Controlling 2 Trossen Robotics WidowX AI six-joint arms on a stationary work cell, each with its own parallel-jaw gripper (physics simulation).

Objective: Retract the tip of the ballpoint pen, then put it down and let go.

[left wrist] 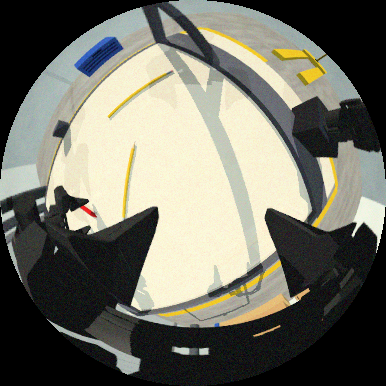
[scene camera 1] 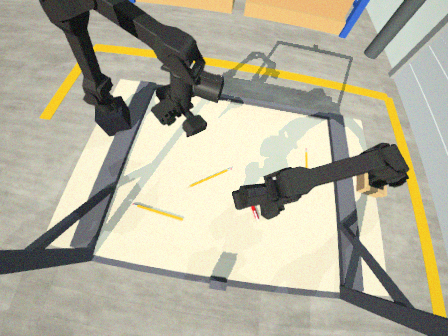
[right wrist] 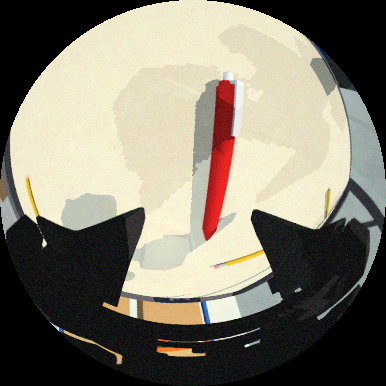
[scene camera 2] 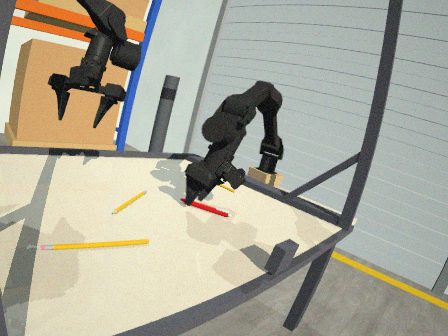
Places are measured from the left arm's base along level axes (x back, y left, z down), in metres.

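Pixels of known places: left gripper, fingertip midpoint: point(left wrist: 215, 213) point(scene camera 1: 180, 127) point(scene camera 2: 76, 124); right gripper, fingertip midpoint: point(left wrist: 88, 213) point(right wrist: 200, 214) point(scene camera 2: 193, 202); left arm's base at its link origin: point(left wrist: 329, 125) point(scene camera 1: 108, 107); right arm's base at its link origin: point(scene camera 1: 375, 180) point(scene camera 2: 266, 171).
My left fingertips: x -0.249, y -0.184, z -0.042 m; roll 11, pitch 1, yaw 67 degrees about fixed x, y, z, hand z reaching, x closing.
Note:
For each thing: its middle in the pictures, then the offset to it from my left fingertips. Level surfaces: height alone.
- red ballpoint pen at the middle of its body: point(right wrist: 219, 179) point(scene camera 2: 204, 207) point(left wrist: 81, 206) point(scene camera 1: 251, 203) dy -0.282, dx -0.186, dz +0.141 m
- pale table at its surface level: dz +0.148 m
- yellow pencil at the middle of its body: point(left wrist: 125, 184) point(scene camera 2: 130, 201) point(scene camera 1: 209, 177) dy -0.147, dx -0.062, dz +0.145 m
- dark block at the middle of its body: point(scene camera 2: 282, 256) point(scene camera 1: 217, 282) point(left wrist: 59, 128) dy -0.491, dx +0.000, dz +0.117 m
The red ballpoint pen point(scene camera 1: 255, 212) point(scene camera 2: 207, 208) point(left wrist: 88, 210) point(right wrist: 223, 155) lies flat on the pale table point(scene camera 1: 280, 260) point(scene camera 2: 165, 280). In the right wrist view its white push button point(right wrist: 228, 76) sticks out at the far end, beside the white clip, and its pointed red end is nearest the fingers. I cannot make out a writing point there. My right gripper point(scene camera 2: 194, 200) point(right wrist: 200, 214) is open and empty, low over the pen's pointed end. In scene camera 1 it hides part of the pen. My left gripper point(scene camera 1: 180, 121) point(scene camera 2: 78, 123) point(left wrist: 215, 213) is open and empty, high above the table, away from the pen.
One yellow pencil point(scene camera 1: 210, 177) point(scene camera 2: 129, 202) lies near the middle, another point(scene camera 1: 159, 211) point(scene camera 2: 100, 244) farther left, and a third point(scene camera 1: 306, 158) point(scene camera 2: 227, 188) behind the right arm. A dark block point(scene camera 1: 218, 283) point(scene camera 2: 282, 256) stands at the table edge. Dark frame bars border the table.

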